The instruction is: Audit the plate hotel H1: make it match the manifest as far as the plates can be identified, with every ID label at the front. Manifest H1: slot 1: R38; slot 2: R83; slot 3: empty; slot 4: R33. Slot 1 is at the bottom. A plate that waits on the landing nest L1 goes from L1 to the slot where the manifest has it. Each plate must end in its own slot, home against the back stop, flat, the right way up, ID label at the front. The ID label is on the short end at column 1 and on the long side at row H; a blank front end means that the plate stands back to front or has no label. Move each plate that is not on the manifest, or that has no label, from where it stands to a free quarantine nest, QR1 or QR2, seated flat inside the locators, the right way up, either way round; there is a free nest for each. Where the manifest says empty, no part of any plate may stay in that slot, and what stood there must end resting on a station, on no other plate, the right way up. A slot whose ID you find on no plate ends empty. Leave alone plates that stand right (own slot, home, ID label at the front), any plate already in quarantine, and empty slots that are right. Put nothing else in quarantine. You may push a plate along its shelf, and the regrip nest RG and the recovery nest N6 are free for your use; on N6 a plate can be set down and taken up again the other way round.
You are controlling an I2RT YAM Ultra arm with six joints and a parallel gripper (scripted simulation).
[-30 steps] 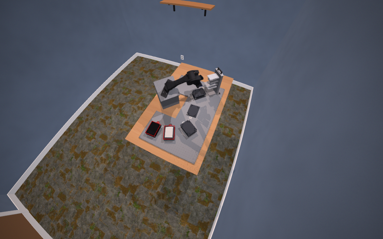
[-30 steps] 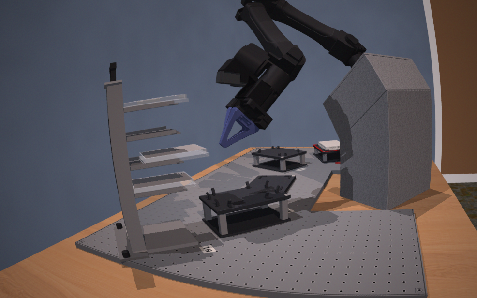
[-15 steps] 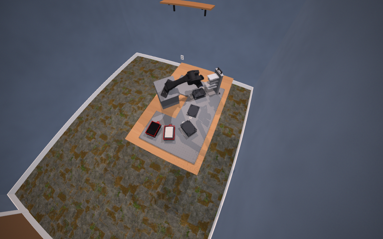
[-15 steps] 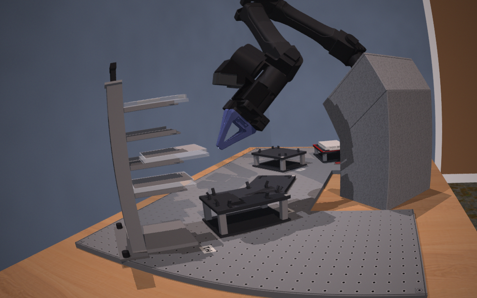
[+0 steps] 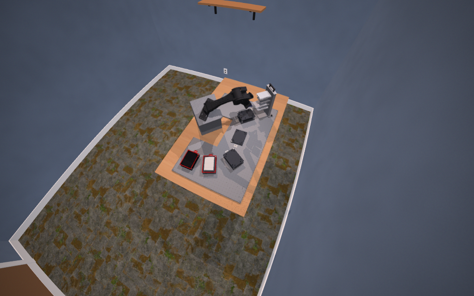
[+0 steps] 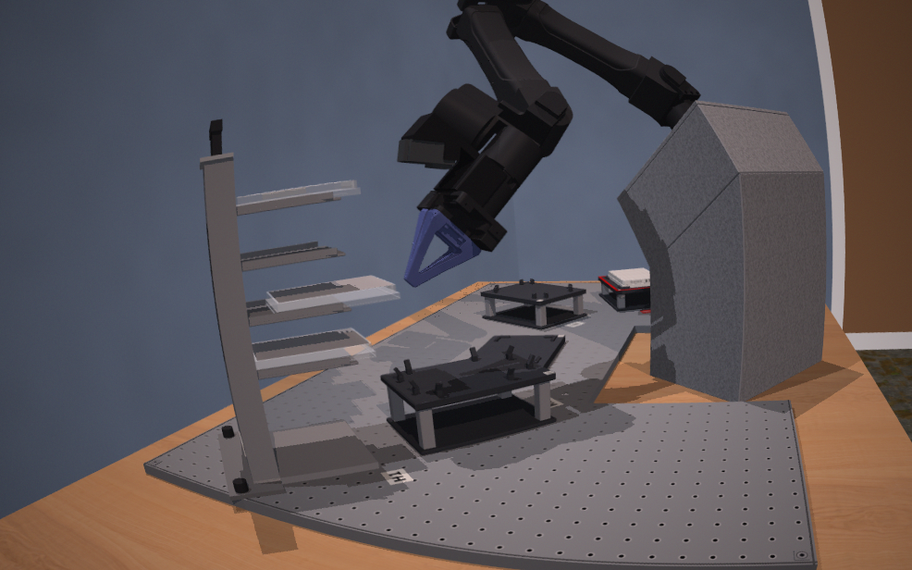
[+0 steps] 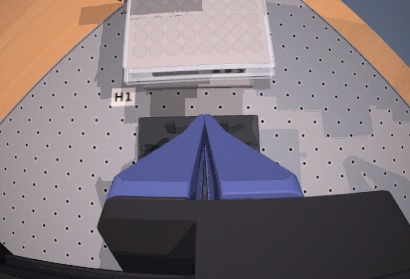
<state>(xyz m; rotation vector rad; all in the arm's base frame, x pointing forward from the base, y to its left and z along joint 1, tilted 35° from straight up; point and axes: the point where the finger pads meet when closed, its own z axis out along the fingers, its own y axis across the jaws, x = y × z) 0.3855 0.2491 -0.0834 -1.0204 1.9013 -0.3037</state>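
Now: the regrip nest RG 120 mm below my hand, 40 mm behind it and 20 mm to the right of it. From my hand the other things lie so: plate hotel H1: 160 mm ahead, 130 mm to the left, 10 mm below; flat nest N6: 290 mm to the right, 170 mm below, 50 mm behind; H1 tag: 180 mm below, 130 mm to the left.
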